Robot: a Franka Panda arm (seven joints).
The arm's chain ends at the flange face. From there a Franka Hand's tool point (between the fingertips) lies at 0.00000 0.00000 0.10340 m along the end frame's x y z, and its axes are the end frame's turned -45 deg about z.
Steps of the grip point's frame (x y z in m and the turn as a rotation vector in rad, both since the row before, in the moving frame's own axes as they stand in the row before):
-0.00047, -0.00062, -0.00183, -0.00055, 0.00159, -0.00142
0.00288, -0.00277, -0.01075, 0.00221, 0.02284, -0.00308
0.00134, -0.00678, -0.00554, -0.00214, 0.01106, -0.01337
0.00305, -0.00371, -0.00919, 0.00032, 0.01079, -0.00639
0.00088, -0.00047, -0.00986, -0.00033, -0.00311, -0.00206
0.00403, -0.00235, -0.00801, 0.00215, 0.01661, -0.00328
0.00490, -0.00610, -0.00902, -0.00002, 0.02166, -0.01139
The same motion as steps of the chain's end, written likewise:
-0.00093, -0.00003, -0.00183, 0.00074, 0.00151, -0.00142
-0.00143, -0.00216, -0.01072, 0.01771, 0.01459, -0.00308
-0.00481, -0.00508, -0.00553, 0.00631, 0.00933, -0.01337
-0.00123, -0.00397, -0.00918, 0.00786, 0.00740, -0.00639
0.00049, -0.00121, -0.00986, -0.00243, -0.00197, -0.00206
0.00013, -0.00314, -0.00800, 0.01327, 0.01022, -0.00328
-0.00242, -0.00619, -0.00900, 0.01530, 0.01533, -0.01139

